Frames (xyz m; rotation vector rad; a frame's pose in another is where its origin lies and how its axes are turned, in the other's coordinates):
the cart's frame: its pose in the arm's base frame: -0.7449 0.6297 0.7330 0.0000 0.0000 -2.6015
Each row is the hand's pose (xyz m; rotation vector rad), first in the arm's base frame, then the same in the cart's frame.
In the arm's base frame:
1: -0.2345 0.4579 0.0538 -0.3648 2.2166 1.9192
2: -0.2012 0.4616 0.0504 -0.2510 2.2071 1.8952
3: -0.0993 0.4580 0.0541 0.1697 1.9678 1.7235
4: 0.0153 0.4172 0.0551 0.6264 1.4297 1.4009
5: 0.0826 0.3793 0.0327 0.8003 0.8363 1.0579
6: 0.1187 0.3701 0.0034 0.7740 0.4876 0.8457
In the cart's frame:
1: -0.3494 0.4098 -0.6792 1.7460 -0.1874 -0.6089
2: -0.3799 0.4238 -0.6826 1.7368 -0.2746 -0.6481
3: -0.4654 0.4792 -0.6789 1.6197 -0.6024 -0.9906
4: -0.5427 0.5732 -0.6779 1.2514 -1.0181 -1.5883
5: -0.5810 0.6403 -0.7003 0.7189 -1.2066 -2.1812
6: -0.6072 0.6667 -0.7296 0.3515 -1.1688 -2.5312

